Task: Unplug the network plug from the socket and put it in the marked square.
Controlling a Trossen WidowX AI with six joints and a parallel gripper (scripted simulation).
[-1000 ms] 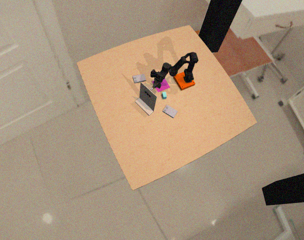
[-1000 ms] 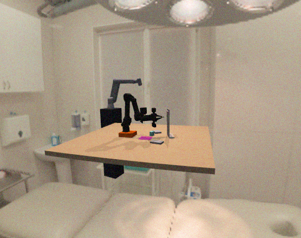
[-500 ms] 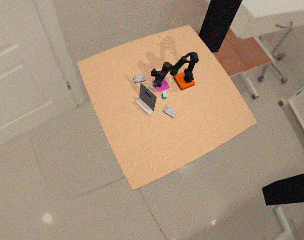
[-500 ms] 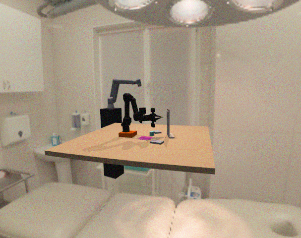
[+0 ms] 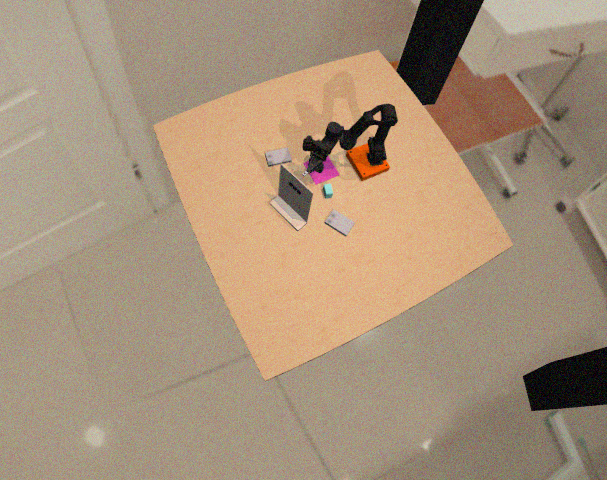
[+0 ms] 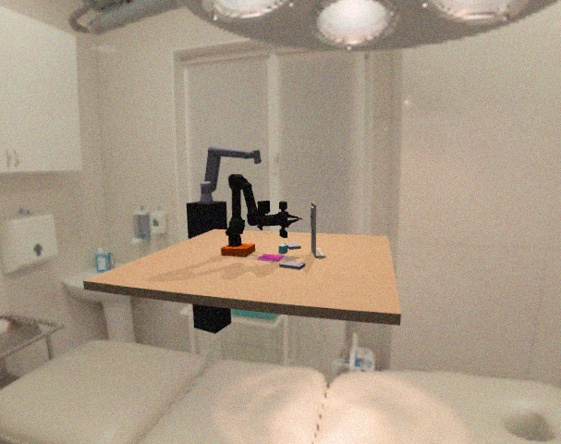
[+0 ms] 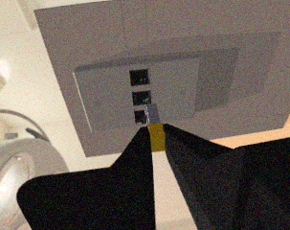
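The magenta marked square is 110 mm behind my gripper tip, 110 mm to the right of it and 200 mm below it. Round my gripper tip: upright grey panel (70 mm ahead, 60 mm to the left, 70 mm below); then grey network plug (10 mm ahead); then teal block (100 mm behind, 10 mm to the left, 180 mm below).
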